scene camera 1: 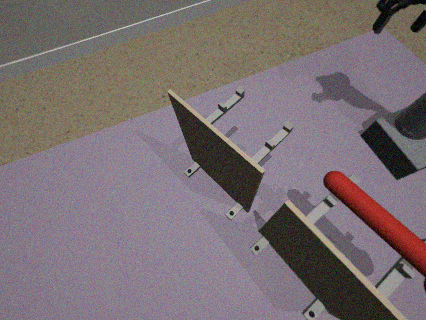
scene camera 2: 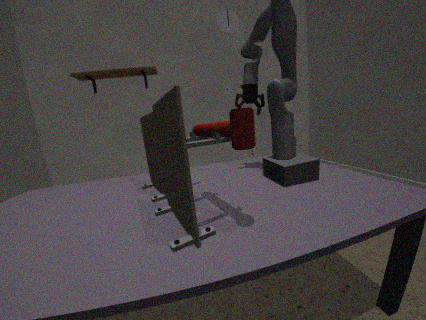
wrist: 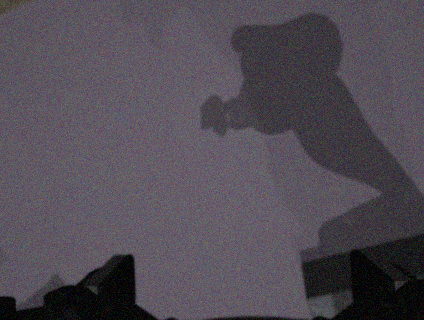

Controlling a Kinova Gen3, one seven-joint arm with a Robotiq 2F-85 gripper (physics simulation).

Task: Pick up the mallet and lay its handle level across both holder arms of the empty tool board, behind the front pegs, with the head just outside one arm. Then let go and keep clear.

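The red mallet (scene camera 1: 377,220) (scene camera 2: 242,129) lies with its handle across the holder arms (scene camera 1: 321,209) (scene camera 2: 207,143) of the nearer tool board (scene camera 1: 325,265) (scene camera 2: 175,160). Its head is at the near end in scene camera 2. The empty tool board (scene camera 1: 215,155) stands farther back in scene camera 1, its two holder arms (scene camera 1: 227,108) (scene camera 1: 272,144) bare, with small upright pegs. In scene camera 2 it is largely hidden by the nearer board. My gripper (scene camera 1: 399,26) (scene camera 2: 249,106) (wrist: 241,275) is open and empty, high above the table, apart from the mallet and both boards.
The arm's base block (scene camera 1: 390,147) (scene camera 2: 290,171) (wrist: 327,272) stands on the lilac table (scene camera 1: 100,225) (scene camera 2: 90,240) (wrist: 125,150). A dark arm shadow falls on the table in the wrist view. A brown wall shelf (scene camera 2: 115,73) hangs in the background.
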